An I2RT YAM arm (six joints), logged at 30 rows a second.
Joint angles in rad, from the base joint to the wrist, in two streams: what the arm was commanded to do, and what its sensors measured. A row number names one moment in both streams.
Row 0, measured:
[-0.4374 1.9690 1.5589 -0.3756 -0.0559 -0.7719]
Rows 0 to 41, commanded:
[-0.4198 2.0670 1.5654 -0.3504 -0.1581 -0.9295]
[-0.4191 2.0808 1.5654 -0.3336 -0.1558 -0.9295]
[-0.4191 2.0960 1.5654 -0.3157 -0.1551 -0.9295]
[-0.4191 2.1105 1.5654 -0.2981 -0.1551 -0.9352]
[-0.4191 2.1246 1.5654 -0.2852 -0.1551 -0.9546]
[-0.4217 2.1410 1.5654 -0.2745 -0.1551 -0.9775]
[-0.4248 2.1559 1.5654 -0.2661 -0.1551 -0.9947]
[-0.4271 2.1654 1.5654 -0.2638 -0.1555 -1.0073]
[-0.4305 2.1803 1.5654 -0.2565 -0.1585 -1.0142]
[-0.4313 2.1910 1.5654 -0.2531 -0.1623 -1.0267]
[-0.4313 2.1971 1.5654 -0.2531 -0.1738 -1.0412]
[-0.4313 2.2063 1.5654 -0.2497 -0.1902 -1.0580]
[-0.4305 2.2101 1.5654 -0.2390 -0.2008 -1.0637]
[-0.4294 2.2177 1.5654 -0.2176 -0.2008 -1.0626]
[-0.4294 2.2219 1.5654 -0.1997 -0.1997 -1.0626]
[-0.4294 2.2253 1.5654 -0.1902 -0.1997 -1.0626]
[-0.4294 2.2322 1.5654 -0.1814 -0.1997 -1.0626]
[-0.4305 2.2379 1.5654 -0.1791 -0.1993 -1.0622]
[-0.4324 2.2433 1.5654 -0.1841 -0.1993 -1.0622]
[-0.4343 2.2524 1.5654 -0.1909 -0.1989 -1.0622]
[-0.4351 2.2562 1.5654 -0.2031 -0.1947 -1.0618]
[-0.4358 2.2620 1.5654 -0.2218 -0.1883 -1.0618]
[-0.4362 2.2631 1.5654 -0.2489 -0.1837 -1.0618]
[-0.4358 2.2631 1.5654 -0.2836 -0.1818 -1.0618]
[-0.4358 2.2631 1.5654 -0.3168 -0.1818 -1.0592]
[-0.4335 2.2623 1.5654 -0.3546 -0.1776 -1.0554]
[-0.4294 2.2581 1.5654 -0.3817 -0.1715 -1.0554]
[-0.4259 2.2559 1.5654 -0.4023 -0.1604 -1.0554]
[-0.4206 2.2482 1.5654 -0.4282 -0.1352 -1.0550]
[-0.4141 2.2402 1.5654 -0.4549 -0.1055 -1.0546]
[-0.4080 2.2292 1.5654 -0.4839 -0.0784 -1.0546]
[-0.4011 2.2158 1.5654 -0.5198 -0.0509 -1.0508]
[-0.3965 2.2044 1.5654 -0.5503 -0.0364 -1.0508]
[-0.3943 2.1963 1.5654 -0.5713 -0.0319 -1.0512]
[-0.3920 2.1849 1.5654 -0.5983 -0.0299 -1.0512]
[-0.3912 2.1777 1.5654 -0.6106 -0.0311 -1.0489]
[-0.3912 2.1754 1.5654 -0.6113 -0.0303 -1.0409]
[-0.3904 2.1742 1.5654 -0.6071 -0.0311 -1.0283]
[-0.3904 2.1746 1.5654 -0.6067 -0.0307 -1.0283]
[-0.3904 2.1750 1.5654 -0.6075 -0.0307 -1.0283]
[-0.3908 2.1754 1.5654 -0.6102 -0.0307 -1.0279]
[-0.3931 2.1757 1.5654 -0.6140 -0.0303 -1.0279]
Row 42, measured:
[-0.3897 2.1803 1.5902 -0.6018 -0.0628 -1.0378]
